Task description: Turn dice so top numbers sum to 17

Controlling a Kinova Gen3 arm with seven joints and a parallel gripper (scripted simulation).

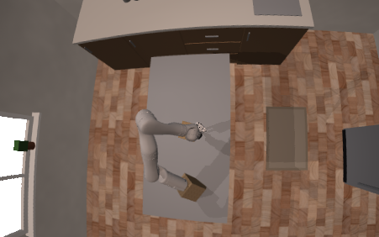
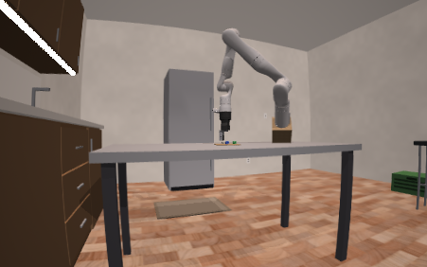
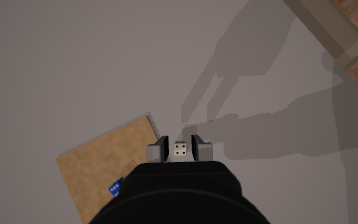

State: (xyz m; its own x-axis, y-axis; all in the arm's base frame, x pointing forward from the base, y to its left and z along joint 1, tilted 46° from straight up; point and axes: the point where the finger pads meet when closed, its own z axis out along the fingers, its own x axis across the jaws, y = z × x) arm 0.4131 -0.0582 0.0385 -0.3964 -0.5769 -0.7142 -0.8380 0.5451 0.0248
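The white die lies 30 mm below my hand and 10 mm behind it. From my hand the other things lie so: tan mat (100 mm to the left, 40 mm below, 20 mm behind); blue die (100 mm to the left, 30 mm below, 20 mm behind); green die (90 mm to the left, 60 mm behind, 30 mm below).
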